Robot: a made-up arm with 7 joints.
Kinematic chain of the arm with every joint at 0, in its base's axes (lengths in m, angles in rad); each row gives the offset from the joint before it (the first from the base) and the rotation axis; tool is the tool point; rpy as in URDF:
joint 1: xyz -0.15 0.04 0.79 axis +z
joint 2: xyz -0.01 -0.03 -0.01 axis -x
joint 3: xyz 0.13 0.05 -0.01 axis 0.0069 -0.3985 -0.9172
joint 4: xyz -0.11 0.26 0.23 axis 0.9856 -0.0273 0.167
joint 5: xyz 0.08 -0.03 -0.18 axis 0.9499 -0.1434 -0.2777
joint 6: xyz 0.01 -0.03 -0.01 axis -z
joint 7: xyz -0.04 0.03 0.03 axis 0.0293 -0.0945 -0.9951
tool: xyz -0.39 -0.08 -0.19 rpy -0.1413 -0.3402 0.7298
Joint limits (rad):
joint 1: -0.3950..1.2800
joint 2: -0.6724..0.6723
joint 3: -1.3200..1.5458
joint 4: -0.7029..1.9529
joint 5: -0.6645..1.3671
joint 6: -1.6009..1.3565
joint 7: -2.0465..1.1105
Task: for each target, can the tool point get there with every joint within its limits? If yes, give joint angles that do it. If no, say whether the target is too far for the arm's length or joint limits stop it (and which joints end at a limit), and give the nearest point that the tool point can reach.
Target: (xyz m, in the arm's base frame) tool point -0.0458 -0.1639 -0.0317
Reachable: no: joint limits stop it (at a limit: joint 1, joint 2, joint 6) | nearest point -0.0047 -0.0338 0.1839 | short by 0.255 m
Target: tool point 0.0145 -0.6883 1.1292
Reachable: no: joint limits stop it (at a limit: joint 1, joint 2, joint 3) | nearest point -0.0065 -0.6370 1.1360 | short by 0.056 m
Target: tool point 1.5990 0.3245 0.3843
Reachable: no: too far | nearest point 0.8573 0.2826 0.6230 | short by 0.780 m
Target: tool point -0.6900 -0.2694 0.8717
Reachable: yes | joints 0.9243 -0.5316 -0.9288 1.3750 0.3517 -1.3130 0.3596
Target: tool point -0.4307 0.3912 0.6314
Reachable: yes | joints -0.0794 -0.3833 -0.1881 -0.1111 1.0318 -1.1407 0.7180
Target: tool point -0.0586 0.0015 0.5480
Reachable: yes | joints -0.0204 -0.5256 0.3451 -0.0682 0.3279 -0.7790 -0.8623
